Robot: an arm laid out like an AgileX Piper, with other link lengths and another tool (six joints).
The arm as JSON. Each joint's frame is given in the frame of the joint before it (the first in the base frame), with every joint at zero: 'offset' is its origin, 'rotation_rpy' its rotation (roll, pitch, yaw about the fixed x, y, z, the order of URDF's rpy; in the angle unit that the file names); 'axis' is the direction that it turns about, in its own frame. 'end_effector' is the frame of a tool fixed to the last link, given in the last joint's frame.
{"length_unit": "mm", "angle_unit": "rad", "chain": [
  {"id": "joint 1", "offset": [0.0, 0.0, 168.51], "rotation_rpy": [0.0, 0.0, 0.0], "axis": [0.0, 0.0, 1.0]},
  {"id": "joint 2", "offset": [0.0, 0.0, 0.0], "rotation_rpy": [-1.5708, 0.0, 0.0], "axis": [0.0, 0.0, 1.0]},
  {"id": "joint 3", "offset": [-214.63, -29.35, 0.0], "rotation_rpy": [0.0, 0.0, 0.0], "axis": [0.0, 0.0, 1.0]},
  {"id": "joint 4", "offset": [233.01, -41.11, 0.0], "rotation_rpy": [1.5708, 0.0, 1.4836], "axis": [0.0, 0.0, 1.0]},
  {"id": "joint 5", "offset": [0.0, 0.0, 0.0], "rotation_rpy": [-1.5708, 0.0, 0.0], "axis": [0.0, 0.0, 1.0]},
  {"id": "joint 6", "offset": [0.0, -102.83, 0.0], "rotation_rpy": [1.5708, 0.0, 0.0], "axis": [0.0, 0.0, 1.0]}
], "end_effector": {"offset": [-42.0, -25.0, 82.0], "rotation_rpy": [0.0, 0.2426, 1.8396]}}
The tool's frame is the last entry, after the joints.
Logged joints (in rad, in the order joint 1, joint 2, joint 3, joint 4, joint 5, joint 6), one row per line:
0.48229 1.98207 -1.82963 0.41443 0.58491 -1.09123
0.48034 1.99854 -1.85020 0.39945 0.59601 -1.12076
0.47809 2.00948 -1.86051 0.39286 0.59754 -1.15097
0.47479 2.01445 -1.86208 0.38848 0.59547 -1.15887
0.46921 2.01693 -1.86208 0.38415 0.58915 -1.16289
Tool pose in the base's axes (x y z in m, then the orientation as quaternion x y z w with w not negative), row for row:
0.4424 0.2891 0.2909 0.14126 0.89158 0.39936 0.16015
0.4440 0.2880 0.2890 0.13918 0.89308 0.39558 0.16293
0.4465 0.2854 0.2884 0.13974 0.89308 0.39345 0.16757
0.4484 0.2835 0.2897 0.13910 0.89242 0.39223 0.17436
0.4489 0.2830 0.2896 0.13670 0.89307 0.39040 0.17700
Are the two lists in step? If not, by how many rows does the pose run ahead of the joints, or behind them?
The pose runs 2 rows ahead of the joints: the pose in row i belongs to the joints in row i + 2.
